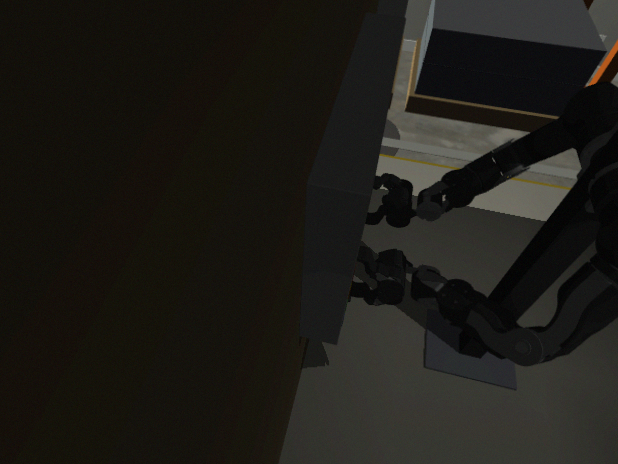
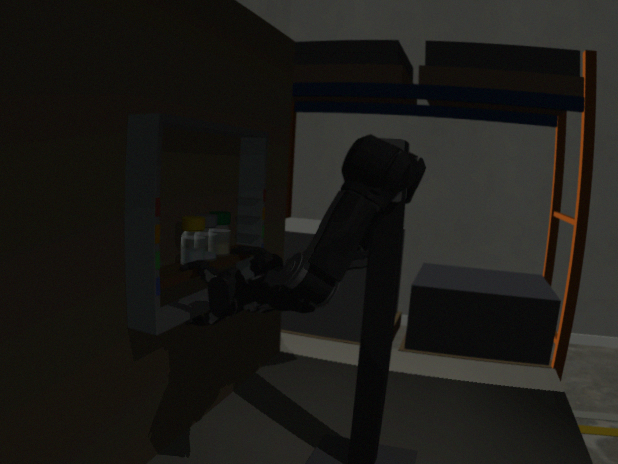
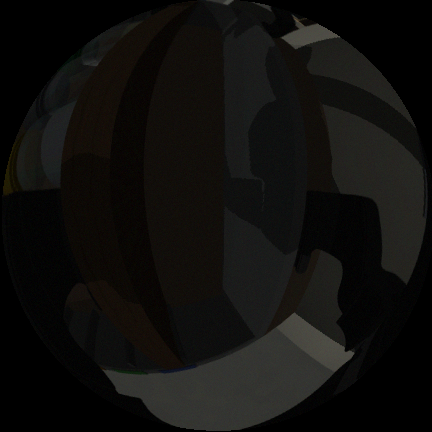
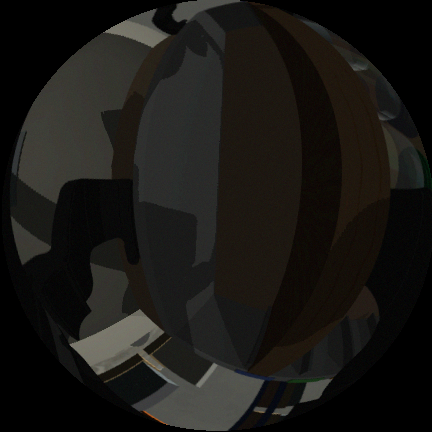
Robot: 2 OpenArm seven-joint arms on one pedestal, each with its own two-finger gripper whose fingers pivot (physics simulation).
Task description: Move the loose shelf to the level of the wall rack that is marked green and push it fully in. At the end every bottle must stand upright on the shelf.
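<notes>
The loose brown shelf [image 2: 227, 262] [image 3: 87, 190] [image 4: 362, 175] lies across the wall rack [image 2: 142, 225] [image 1: 335, 250], near the blue marks and below the green mark [image 2: 158, 258]. Three bottles stand upright on it: one with a yellow cap [image 2: 194, 246], one with a green cap [image 2: 220, 241] and a grey-capped bottle [image 2: 211, 222] behind. My left gripper [image 1: 358, 271] [image 2: 195, 294] [image 3: 200, 287] and right gripper [image 1: 374, 200] [image 4: 250, 280] are partly open at the shelf's front. Their upper fingers lie above the shelf, partly hidden by it; the lower fingers stand well apart from its underside.
The rack's grey bottom panel [image 2: 172, 317] [image 3: 240, 235] [image 4: 175, 235] lies below the shelf, close to the lower fingers. The brown wall [image 1: 150, 225] [image 2: 75, 200] surrounds the rack. An orange-framed storage rack [image 2: 587, 200] with dark boxes stands behind.
</notes>
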